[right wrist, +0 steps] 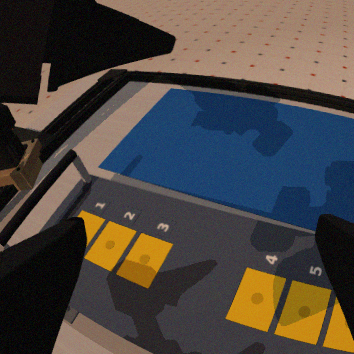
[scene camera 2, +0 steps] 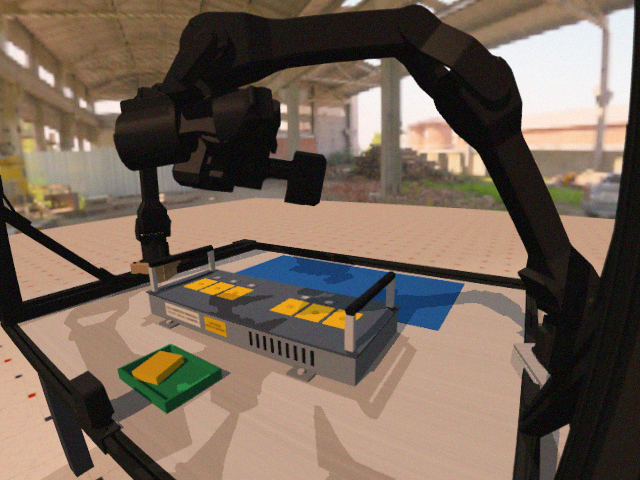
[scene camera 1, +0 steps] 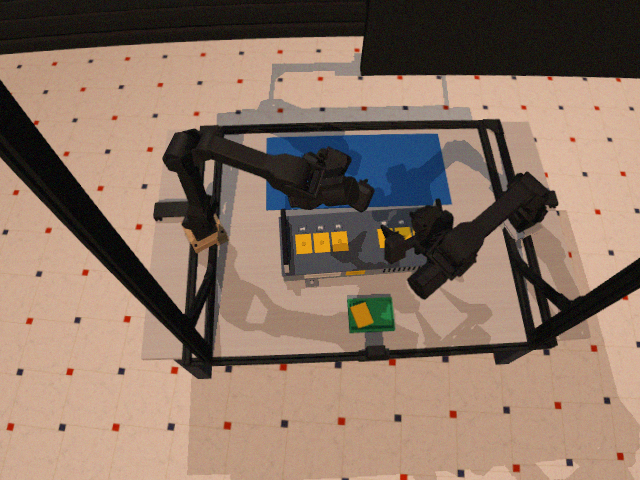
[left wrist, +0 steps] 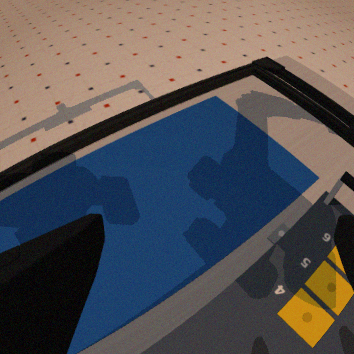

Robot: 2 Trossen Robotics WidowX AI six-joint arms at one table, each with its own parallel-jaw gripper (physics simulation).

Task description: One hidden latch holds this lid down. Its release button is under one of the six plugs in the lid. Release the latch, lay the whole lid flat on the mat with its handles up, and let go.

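Places are measured from the left arm's base along level axes (x ahead, y left, z up), in metres.
Pixels of known places: left gripper, between the fingertips: (right wrist: 152,32) (scene camera 1: 352,172) (left wrist: 225,229); right gripper, between the fingertips: (right wrist: 203,229) (scene camera 2: 260,193) (scene camera 1: 395,219); left arm's base, origin of its link: (right wrist: 10,157) (scene camera 2: 155,259) (scene camera 1: 203,227); right arm's base, origin of its link: (scene camera 1: 520,220).
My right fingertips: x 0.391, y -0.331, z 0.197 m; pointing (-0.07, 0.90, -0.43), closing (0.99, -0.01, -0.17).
Note:
For each thing: its top centre in the pictures, then the offset to it from my right fingertips. "pt": a spot on its surface instead. Level surfaces: height alone.
- dark grey lid, a spot on its surface: (right wrist: 200,295) pt dx -0.024, dy +0.047, dz -0.195 m
- blue mat, height of its surface: dz -0.242 m
- green tray, centre of its top: (scene camera 2: 167,369) (scene camera 1: 371,314) dx -0.119, dy -0.117, dz -0.227 m
- loose yellow block, centre of its top: (scene camera 2: 158,363) (scene camera 1: 361,314) dx -0.141, dy -0.105, dz -0.227 m
The dark grey lid (scene camera 1: 361,221) (scene camera 2: 279,292) (left wrist: 215,320) (right wrist: 200,295) sits level on the grey box (scene camera 2: 237,336), black bar handles (scene camera 1: 285,235) (scene camera 2: 371,293) upright at its ends. Yellow plugs (scene camera 1: 321,242) (scene camera 2: 290,306) (left wrist: 307,324) (right wrist: 250,285) sit in it in two groups of three. The blue mat (scene camera 1: 284,149) (scene camera 2: 439,304) (left wrist: 160,165) (right wrist: 165,130) lies behind the box. My left gripper (scene camera 1: 360,190) (left wrist: 225,229) is open above the lid's back edge and the mat. My right gripper (scene camera 1: 411,217) (scene camera 2: 253,178) (right wrist: 203,229) is open above the lid's right half, not touching it.
A green tray (scene camera 1: 387,327) (scene camera 2: 199,386) holding a loose yellow block (scene camera 1: 360,315) (scene camera 2: 157,366) stands in front of the box. A black frame (scene camera 1: 289,358) (scene camera 2: 491,277) surrounds the table. My two grippers are fairly close together; part of the left one shows at the top left of the right wrist view.

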